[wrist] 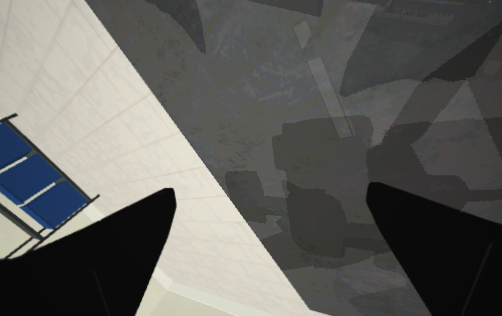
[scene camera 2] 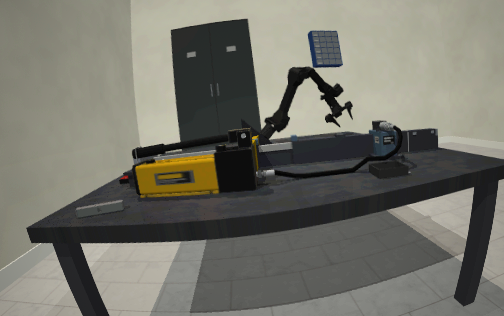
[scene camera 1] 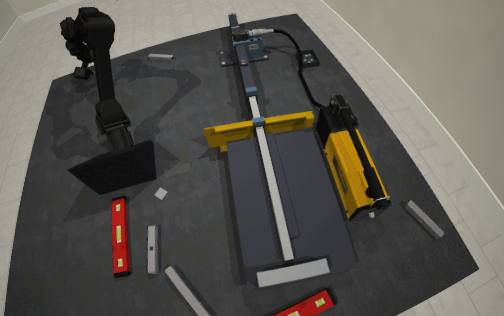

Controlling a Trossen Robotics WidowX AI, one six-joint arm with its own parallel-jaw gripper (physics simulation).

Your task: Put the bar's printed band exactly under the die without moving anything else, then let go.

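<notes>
A long pale bar lies along the guide rail and passes through the yellow fence. Blue pieces sit across its line. No printed band can be made out on it. A blue press unit with a dark head stands at the rail's far end; the die itself cannot be told apart. My gripper is open and empty, high above the table, well apart from the bar. In scene camera 1 its fingers are hard to make out.
A yellow-and-black unit with a black cable stands beside the guide. Red levels, grey bars and a dark tray lie around.
</notes>
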